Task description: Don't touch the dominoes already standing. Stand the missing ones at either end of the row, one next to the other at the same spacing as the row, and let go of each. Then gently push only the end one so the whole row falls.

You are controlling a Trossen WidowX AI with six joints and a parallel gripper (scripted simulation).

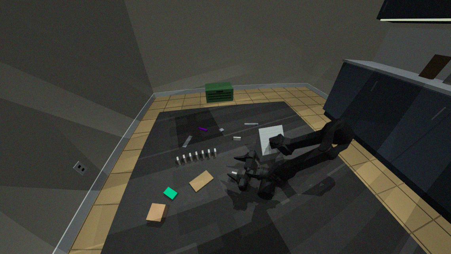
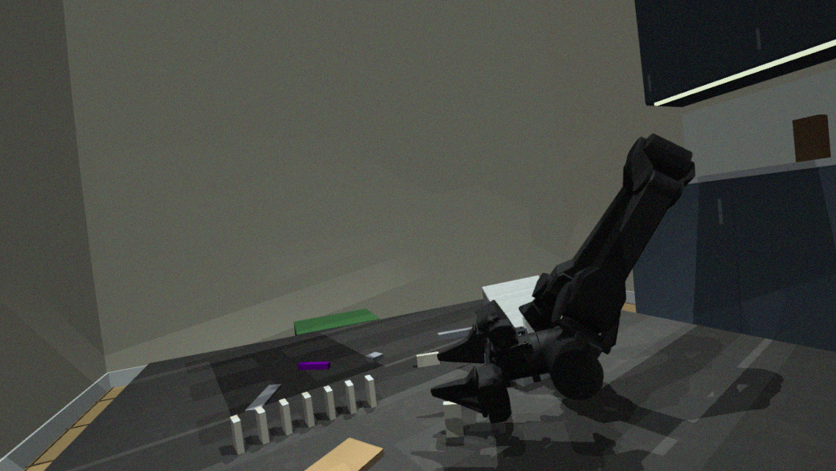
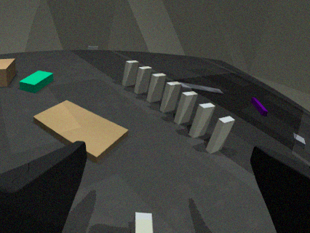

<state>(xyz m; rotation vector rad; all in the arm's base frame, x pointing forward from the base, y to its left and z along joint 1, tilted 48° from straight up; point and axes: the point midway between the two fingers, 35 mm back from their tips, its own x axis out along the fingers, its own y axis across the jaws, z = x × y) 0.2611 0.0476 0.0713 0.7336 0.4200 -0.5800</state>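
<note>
Right now the small grey block is 5 cm behind my gripper tip, 37 cm to the right of it and 9 cm below it. Also, from my gripper tip: tan box 37 cm ahead, 11 cm to the left, 7 cm below; green block 32 cm ahead, 2 cm to the left, 8 cm below; tan flat board 16 cm ahead, 1 cm to the right, 9 cm below.
</note>
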